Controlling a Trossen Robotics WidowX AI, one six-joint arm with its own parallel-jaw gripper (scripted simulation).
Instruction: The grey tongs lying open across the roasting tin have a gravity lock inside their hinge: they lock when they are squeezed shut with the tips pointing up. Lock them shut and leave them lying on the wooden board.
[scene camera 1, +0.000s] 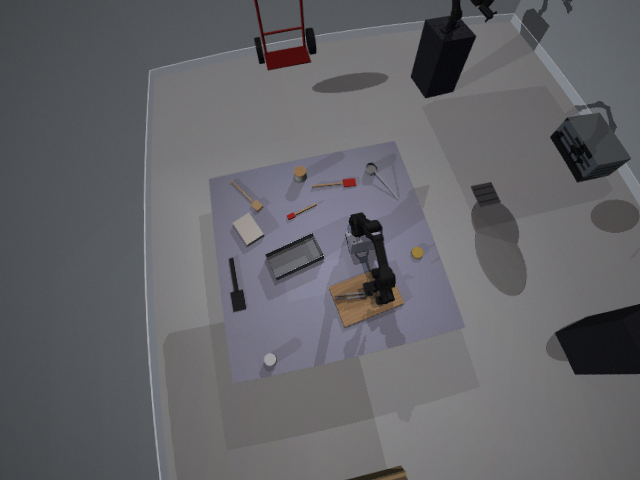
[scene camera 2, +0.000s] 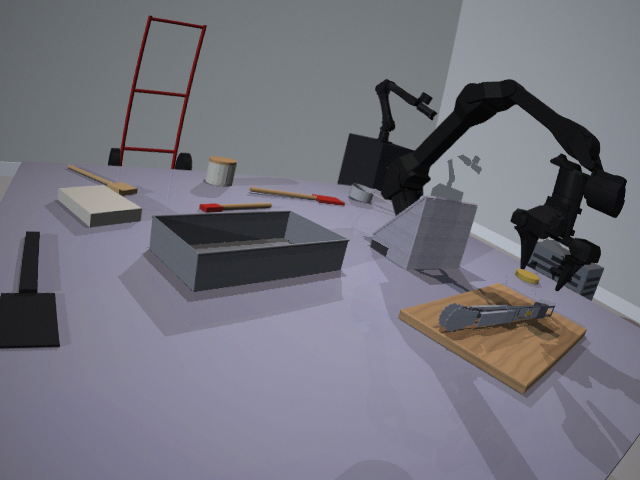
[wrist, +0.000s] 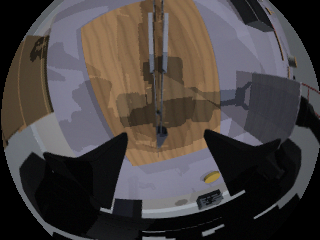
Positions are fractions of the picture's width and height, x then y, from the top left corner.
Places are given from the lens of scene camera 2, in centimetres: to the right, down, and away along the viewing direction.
my gripper (scene camera 2: 0.84, 0.58): 39, 7, 71
lidded jar (scene camera 2: 0.34, 0.36): -27, -18, 120
white slab (scene camera 2: 0.15, 0.43): -42, -6, 74
wooden board (scene camera 2: 0.81, 0.74): 30, 17, 58
The marked spots on the wooden board and the lidded jar are 91 cm apart.
